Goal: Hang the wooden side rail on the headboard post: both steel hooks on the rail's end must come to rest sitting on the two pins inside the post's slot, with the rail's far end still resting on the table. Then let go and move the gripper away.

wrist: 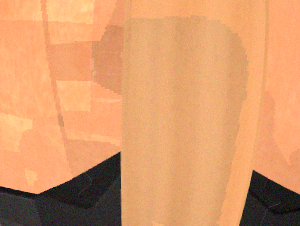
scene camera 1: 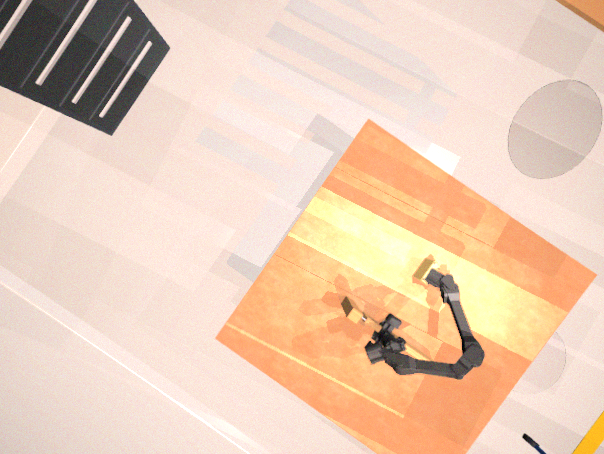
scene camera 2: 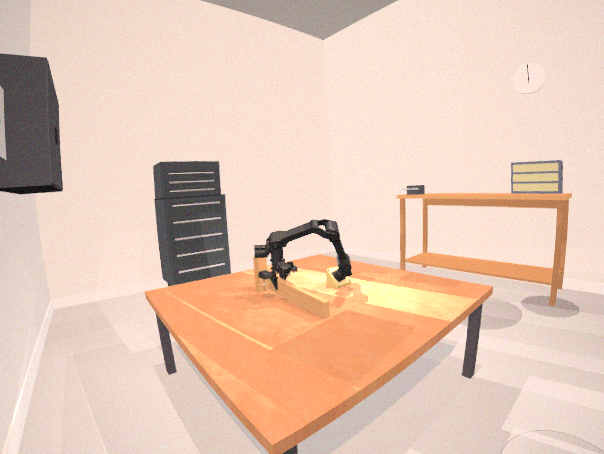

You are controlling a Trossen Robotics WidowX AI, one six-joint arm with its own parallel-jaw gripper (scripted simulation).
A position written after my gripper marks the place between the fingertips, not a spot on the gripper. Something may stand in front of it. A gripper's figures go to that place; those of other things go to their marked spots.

Scene:
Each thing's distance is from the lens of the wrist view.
my gripper (wrist: pixel 173 158): 10 cm
wooden side rail (wrist: pixel 193 86): 4 cm

